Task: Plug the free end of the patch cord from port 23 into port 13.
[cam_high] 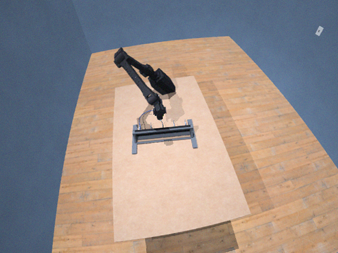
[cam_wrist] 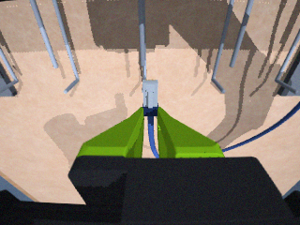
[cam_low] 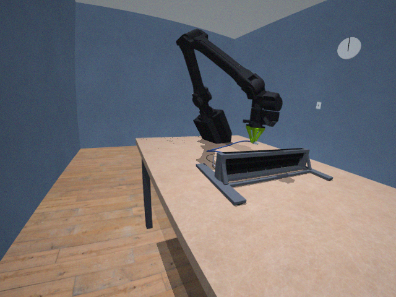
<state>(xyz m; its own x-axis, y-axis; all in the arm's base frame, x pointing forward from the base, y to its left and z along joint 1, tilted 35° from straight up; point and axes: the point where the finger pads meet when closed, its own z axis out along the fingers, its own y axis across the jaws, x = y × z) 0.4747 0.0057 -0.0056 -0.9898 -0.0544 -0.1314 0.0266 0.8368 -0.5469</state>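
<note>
My gripper is now 2 cm short of the plug.
</note>
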